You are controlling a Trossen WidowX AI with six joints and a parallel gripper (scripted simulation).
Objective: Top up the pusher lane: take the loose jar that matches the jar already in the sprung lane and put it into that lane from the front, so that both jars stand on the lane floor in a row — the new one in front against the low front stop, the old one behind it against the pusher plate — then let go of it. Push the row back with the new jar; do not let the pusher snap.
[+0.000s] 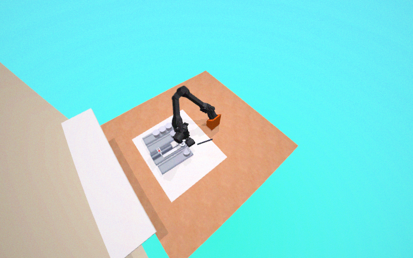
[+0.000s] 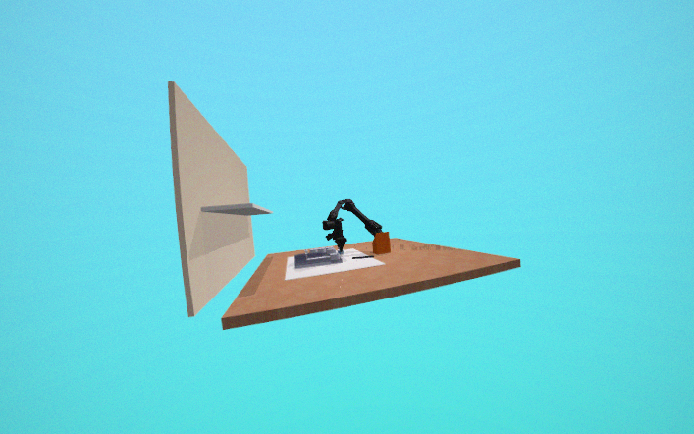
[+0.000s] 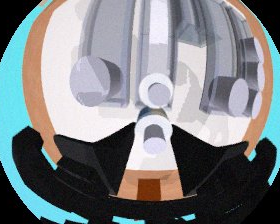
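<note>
Right now my gripper tip is 18 cm short of the grey lane rack, 6 cm to the left of it and 3 cm above it. The rest, counted from my gripper tip: thin black rod 12 cm behind, 10 cm to the left, 4 cm below; red mark 21 cm ahead, 8 cm to the right, 2 cm above; shelf 54 cm ahead, 32 cm above, 9 cm to the right.
</note>
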